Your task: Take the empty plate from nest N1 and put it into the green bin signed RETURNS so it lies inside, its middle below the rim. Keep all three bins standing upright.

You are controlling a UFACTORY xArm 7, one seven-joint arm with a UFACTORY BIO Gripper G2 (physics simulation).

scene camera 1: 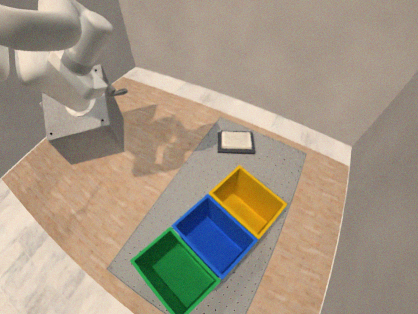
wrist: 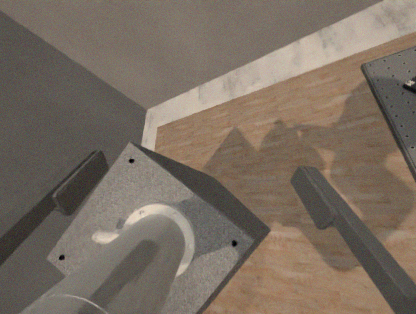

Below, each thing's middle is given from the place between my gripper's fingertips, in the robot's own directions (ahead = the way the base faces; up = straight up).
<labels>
Right now the yellow bin [scene camera 1: 252,204] is 57 cm ahead of my hand, 26 cm below it and 4 cm to the right of it. Also, from my hand: blue bin [scene camera 1: 218,239] 54 cm ahead, 26 cm below, 17 cm to the right.
</labels>
